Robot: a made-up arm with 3 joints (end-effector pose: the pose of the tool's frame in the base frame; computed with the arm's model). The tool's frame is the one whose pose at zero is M.
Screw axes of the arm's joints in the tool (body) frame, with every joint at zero. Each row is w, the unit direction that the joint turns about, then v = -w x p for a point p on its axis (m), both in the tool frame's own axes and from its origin. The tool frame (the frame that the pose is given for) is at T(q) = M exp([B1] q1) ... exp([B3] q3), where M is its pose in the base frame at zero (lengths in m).
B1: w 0 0 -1 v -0.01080 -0.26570 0.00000
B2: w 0 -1 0 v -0.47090 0.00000 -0.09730
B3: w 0 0 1 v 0.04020 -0.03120 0.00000
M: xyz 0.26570 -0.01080 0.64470 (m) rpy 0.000 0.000 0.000 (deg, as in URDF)
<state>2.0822 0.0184 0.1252</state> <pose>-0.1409 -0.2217 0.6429 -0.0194 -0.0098 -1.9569</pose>
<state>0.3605 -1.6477 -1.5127</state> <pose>0.8073 -0.2421 0.2453 -1.0100 1.5548 -1.3829</pose>
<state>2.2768 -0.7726 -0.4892</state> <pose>-0.3900 -0.4706 0.5896 0.8331 0.6695 -2.5815</pose>
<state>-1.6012 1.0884 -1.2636</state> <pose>-0.0437 -0.1084 0.2914 1.0827 -0.1508 0.3035</pose>
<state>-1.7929 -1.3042 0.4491</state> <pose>-0.1557 0.7820 0.3719 -0.9806 1.2329 1.8580</pose>
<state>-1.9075 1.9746 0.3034</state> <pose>0.0295 -0.0290 -0.0883 1.6356 -1.5820 1.3425</pose>
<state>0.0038 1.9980 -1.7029</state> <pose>-0.0231 0.0657 -0.1140 1.6313 -1.4344 -1.0532</pose>
